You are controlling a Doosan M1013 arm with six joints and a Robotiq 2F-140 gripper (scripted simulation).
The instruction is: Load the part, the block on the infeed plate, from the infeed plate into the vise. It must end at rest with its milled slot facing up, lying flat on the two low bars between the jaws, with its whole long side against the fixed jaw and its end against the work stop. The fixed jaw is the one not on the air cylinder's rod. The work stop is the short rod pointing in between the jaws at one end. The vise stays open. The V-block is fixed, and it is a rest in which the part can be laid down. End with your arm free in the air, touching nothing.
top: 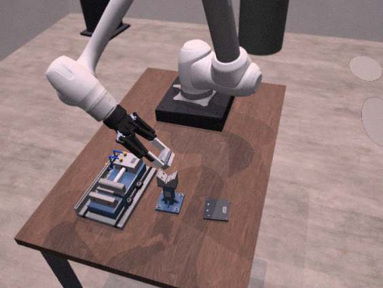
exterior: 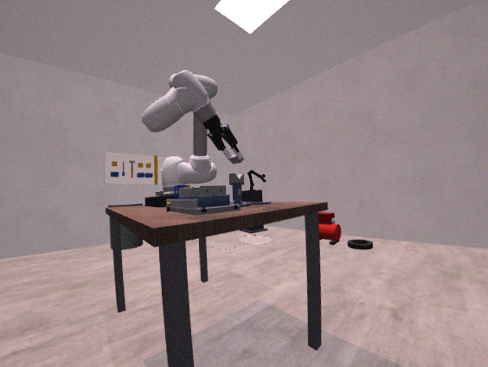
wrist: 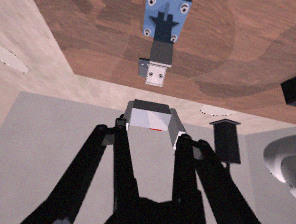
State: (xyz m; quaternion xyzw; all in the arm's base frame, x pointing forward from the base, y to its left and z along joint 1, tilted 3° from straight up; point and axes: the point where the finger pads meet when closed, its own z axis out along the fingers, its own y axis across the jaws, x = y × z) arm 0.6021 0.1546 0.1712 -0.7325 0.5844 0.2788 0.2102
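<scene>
My gripper is now 3 cm to the right of the part, 2 cm above it and 1 cm past it. Also, from my hand: air cylinder (19 cm to the right, 18 cm below, 6 cm behind); work stop (17 cm below, 13 cm to the right, 10 cm ahead); moving jaw (18 cm to the right, 18 cm below, 7 cm ahead).
</scene>
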